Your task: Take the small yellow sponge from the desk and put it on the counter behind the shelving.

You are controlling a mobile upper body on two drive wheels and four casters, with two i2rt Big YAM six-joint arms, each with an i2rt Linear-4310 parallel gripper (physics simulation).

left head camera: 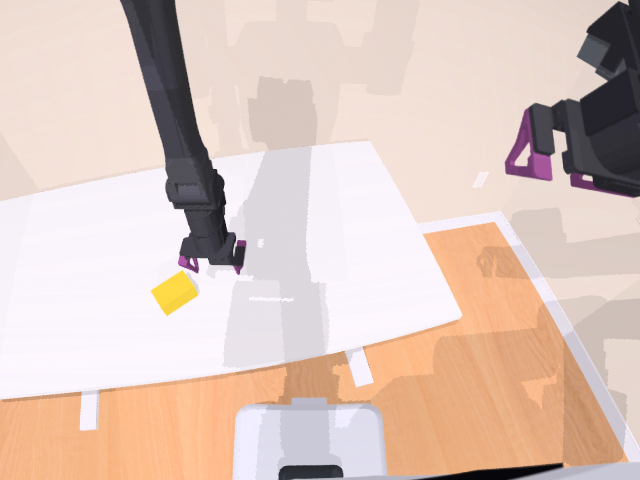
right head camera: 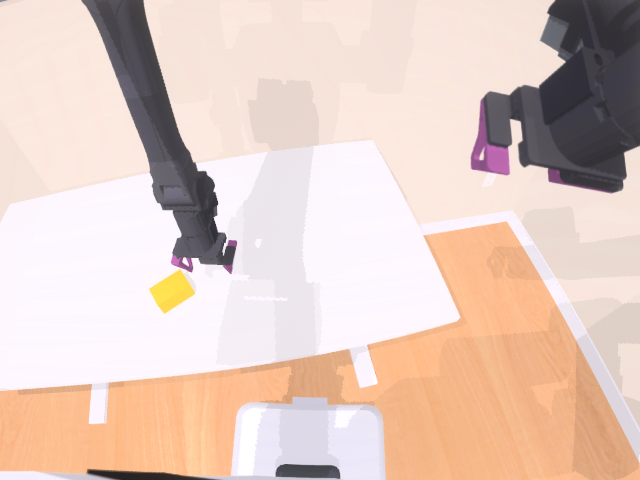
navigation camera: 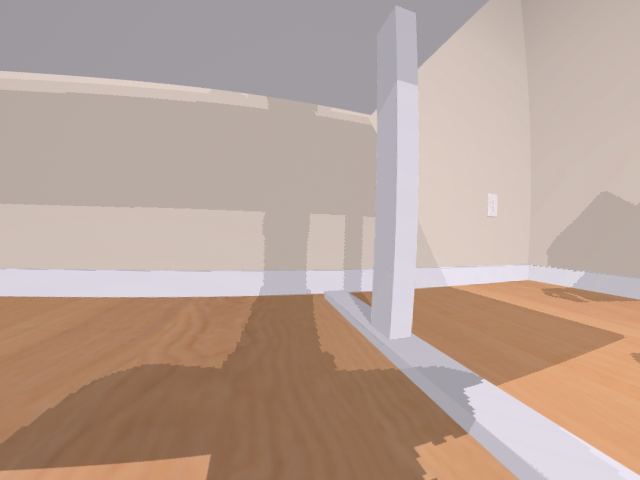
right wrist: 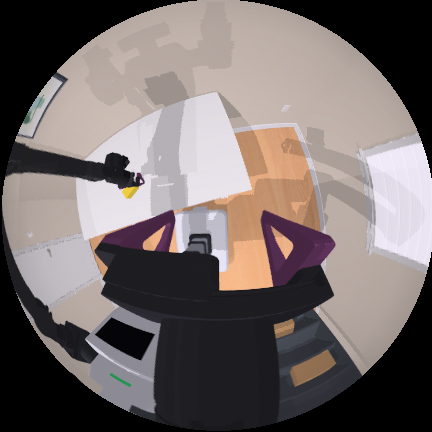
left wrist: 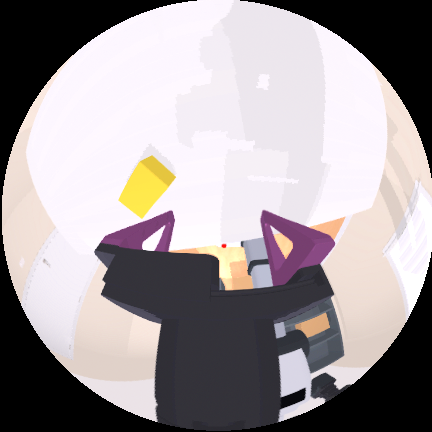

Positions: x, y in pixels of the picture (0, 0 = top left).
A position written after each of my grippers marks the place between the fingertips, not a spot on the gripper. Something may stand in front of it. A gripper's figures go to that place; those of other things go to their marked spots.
Scene:
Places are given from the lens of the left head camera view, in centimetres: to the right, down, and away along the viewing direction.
my left gripper (left head camera: 218, 271): -23, 7, 74
my right gripper (left head camera: 540, 174): 25, -7, 32
small yellow sponge (left head camera: 178, 290): -35, 12, 78
white desk (left head camera: 334, 260): 4, 6, 92

